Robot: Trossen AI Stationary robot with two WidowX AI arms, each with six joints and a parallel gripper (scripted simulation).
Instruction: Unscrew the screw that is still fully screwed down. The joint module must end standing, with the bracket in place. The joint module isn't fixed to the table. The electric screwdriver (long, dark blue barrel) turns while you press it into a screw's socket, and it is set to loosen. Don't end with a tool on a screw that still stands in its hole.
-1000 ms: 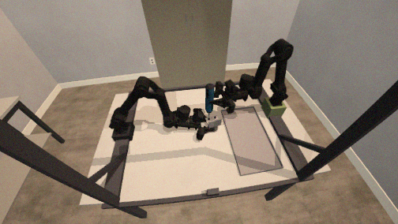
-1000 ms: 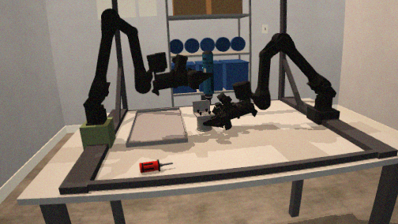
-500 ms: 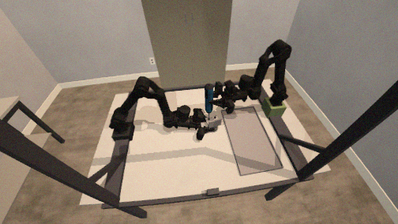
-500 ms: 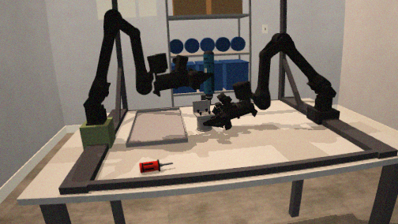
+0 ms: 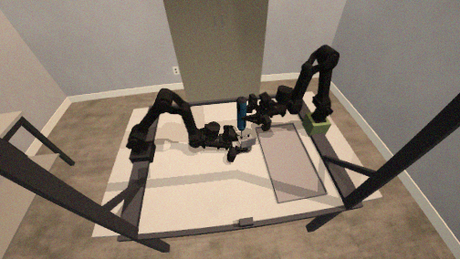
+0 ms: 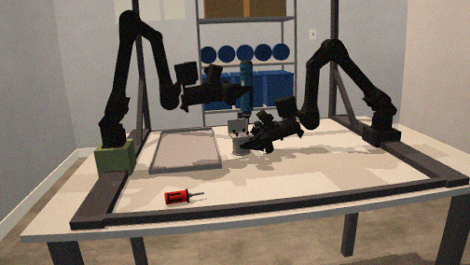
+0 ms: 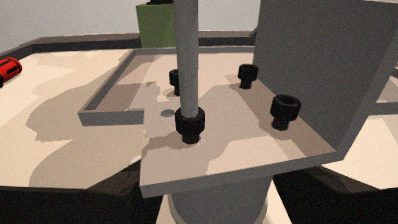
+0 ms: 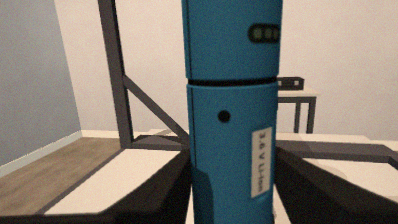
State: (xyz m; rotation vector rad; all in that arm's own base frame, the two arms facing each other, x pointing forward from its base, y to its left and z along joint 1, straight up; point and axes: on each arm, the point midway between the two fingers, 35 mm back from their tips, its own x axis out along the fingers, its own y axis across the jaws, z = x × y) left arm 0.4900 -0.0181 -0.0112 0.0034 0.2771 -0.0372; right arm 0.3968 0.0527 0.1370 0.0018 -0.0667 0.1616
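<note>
Now: the joint module 30 mm to the right of my left hand and 10 mm below it. From my left hand the other things lie so: red-handled hand screwdriver 290 mm ahead, 230 mm to the right, 30 mm below; then shallow grey tray 100 mm behind, 210 mm to the right, 30 mm below; then grey L-shaped bracket 30 mm to the right, 30 mm above.
</note>
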